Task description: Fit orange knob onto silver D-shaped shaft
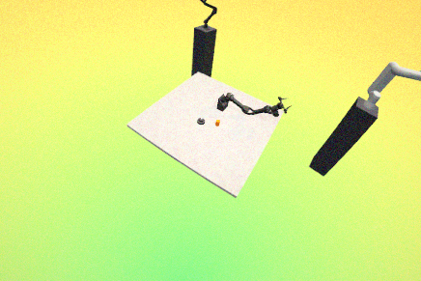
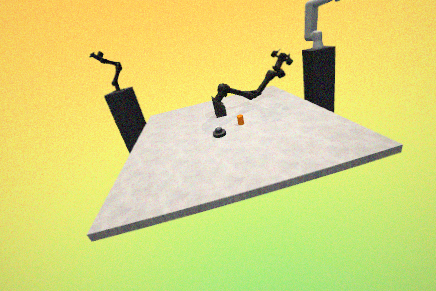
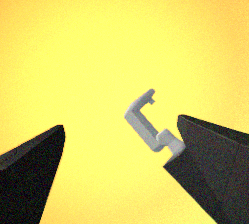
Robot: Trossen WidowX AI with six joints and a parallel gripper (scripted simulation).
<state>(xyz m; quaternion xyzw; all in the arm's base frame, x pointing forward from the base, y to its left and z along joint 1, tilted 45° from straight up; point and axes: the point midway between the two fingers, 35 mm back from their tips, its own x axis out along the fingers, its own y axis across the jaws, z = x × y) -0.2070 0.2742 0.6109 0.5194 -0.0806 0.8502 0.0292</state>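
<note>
Now: the orange knob 510 mm to the right of my gripper tip, 500 mm ahead of it and 310 mm below it. Also, from my gripper tip: silver shaft (660 mm to the right, 590 mm ahead, 330 mm below).
</note>
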